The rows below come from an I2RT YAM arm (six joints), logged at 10 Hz.
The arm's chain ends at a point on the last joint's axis. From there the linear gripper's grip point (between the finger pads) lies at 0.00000 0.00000 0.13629 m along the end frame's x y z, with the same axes.
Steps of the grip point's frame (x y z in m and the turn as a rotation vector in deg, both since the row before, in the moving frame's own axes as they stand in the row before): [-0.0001 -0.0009 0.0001 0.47 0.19 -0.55]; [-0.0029 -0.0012 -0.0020 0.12 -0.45 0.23]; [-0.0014 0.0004 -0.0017 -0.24 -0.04 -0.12]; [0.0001 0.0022 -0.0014 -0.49 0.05 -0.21]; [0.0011 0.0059 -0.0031 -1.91 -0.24 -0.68]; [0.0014 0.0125 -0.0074 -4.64 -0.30 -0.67]
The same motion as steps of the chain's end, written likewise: [-0.0005 0.0002 0.0001 0.47 0.19 -0.55]; [-0.0018 -0.0009 -0.0020 0.12 -0.45 0.23]; [-0.0013 -0.0002 -0.0017 -0.24 -0.04 -0.12]; [0.0000 0.0010 -0.0014 -0.49 0.05 -0.21]; [0.0016 0.0014 -0.0030 -1.91 -0.24 -0.68]; [0.0020 0.0015 -0.0070 -4.64 -0.30 -0.67]
